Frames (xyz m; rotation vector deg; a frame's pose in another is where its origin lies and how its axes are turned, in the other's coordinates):
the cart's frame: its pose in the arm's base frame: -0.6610 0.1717 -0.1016 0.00 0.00 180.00
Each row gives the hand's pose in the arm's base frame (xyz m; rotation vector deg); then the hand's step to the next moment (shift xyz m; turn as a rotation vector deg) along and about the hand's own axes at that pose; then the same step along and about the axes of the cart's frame.
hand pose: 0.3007 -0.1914 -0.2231 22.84 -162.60 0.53
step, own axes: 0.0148 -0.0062 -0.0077 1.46 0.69 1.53
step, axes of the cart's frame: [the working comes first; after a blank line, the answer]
step, axes of the arm's base frame: -0.0099 -0.0096 0.0112 -1.95 0.20 -1.06

0.0099 0.0096 0.0112 1.95 -0.20 -1.06
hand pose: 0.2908 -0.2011 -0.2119 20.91 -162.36 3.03
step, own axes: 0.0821 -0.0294 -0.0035 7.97 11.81 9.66
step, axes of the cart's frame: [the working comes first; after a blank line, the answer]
step, axes of the arm's base frame: -0.0678 -0.0481 0.0266 -13.03 8.79 -7.02

0.0678 0.0481 0.0266 13.03 -8.79 -7.02
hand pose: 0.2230 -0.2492 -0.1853 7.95 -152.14 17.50
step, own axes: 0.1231 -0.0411 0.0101 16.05 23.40 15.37
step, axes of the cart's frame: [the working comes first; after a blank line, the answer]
step, axes of the arm's base frame: -0.1077 -0.0480 0.0552 -24.41 18.31 -10.51

0.1077 0.0480 0.0552 24.41 -18.31 -10.51
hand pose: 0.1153 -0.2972 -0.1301 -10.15 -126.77 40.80
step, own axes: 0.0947 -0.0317 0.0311 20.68 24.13 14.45
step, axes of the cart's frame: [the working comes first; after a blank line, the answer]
step, axes of the arm's base frame: -0.0838 -0.0074 0.0622 -26.96 20.91 -7.41

0.0838 0.0074 0.0622 26.96 -20.91 -7.41
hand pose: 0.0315 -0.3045 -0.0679 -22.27 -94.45 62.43
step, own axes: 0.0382 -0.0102 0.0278 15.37 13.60 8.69
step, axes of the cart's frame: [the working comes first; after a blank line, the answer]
step, axes of the arm's base frame: -0.0364 0.0092 0.0305 -17.07 14.19 -1.99

0.0364 -0.0092 0.0305 17.07 -14.19 -1.99
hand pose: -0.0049 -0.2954 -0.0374 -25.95 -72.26 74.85
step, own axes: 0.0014 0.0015 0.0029 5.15 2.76 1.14
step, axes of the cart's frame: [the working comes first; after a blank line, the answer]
step, axes of the arm's base frame: -0.0035 0.0006 0.0003 -3.37 4.90 0.25

0.0035 -0.0006 0.0003 3.37 -4.90 0.25
